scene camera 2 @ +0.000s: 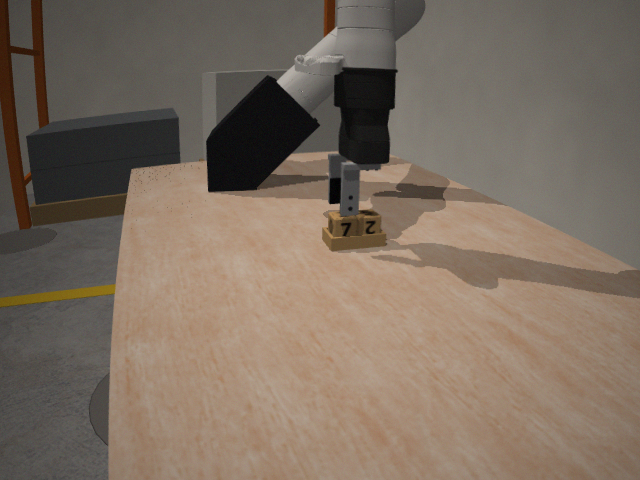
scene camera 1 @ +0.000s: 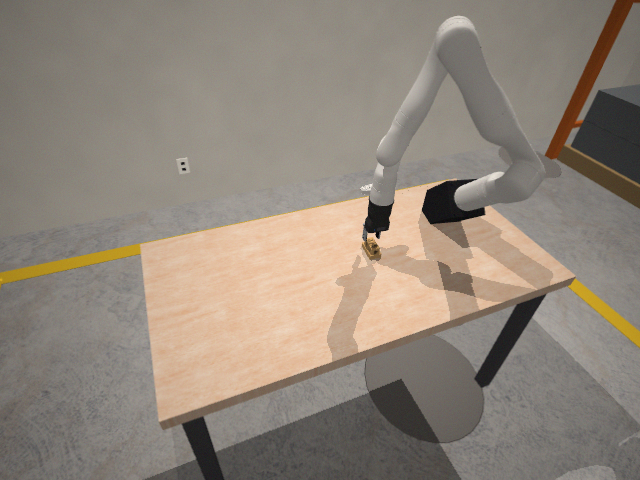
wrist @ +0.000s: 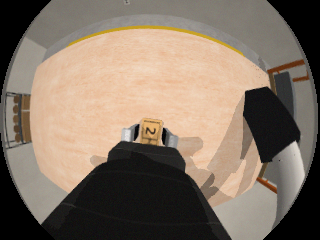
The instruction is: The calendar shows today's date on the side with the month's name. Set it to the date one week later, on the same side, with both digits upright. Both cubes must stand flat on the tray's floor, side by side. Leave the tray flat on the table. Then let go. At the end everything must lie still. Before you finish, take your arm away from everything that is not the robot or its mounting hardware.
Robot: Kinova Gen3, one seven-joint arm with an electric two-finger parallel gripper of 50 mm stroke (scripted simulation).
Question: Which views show my gripper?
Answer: Scene camera 2, scene camera 1 and the wrist view: all of them.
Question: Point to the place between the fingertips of my gripper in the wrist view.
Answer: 150, 131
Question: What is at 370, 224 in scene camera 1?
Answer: My gripper.
